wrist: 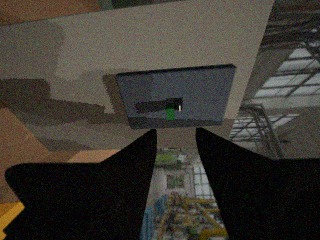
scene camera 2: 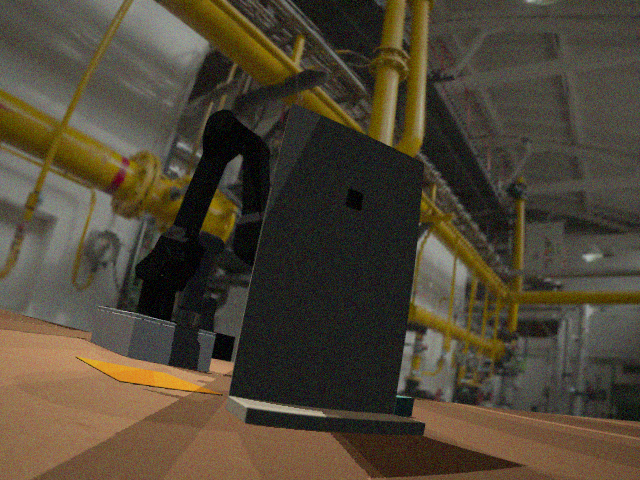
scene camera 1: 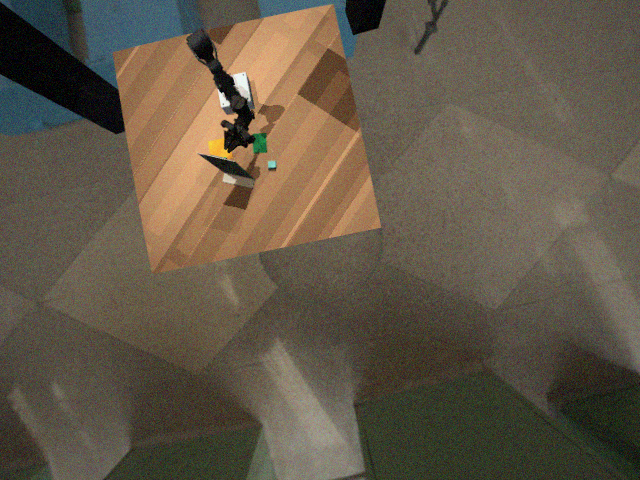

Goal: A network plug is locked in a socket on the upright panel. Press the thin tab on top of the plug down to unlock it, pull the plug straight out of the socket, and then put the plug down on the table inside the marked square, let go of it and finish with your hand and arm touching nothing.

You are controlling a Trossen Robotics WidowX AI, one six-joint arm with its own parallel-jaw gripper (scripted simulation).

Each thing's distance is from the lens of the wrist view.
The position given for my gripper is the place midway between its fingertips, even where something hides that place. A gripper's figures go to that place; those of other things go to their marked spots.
my gripper (wrist: 175,133): 0.11 m
upright panel (wrist: 82,82): 0.17 m
